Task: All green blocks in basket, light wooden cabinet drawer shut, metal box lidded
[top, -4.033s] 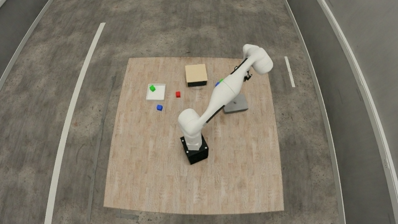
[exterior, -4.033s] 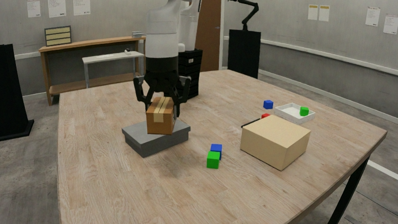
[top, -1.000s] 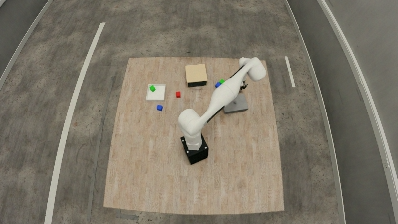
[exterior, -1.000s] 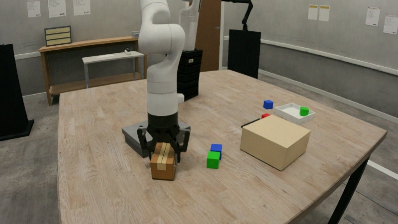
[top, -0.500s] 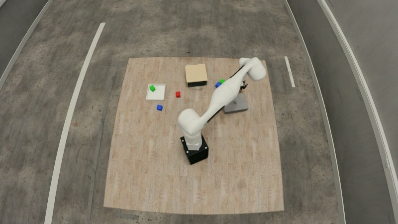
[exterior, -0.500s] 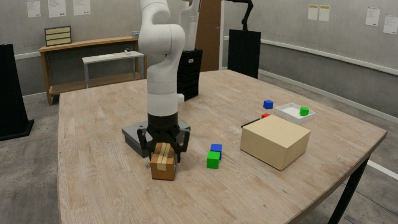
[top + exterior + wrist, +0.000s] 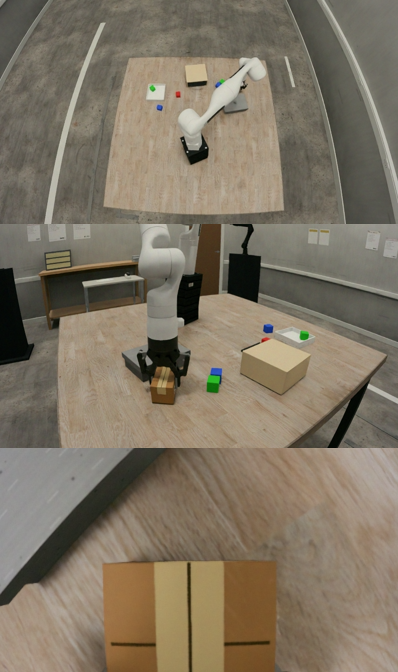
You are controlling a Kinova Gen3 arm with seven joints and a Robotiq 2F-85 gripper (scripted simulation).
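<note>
My gripper is now right at the small cardboard box. Also, from my hand: lid: 16 cm behind, 3 cm to the left, 1 cm above; then grey metal box: 16 cm behind, 3 cm to the left, 1 cm below; then drawer: 6 cm ahead, 34 cm to the left.
</note>
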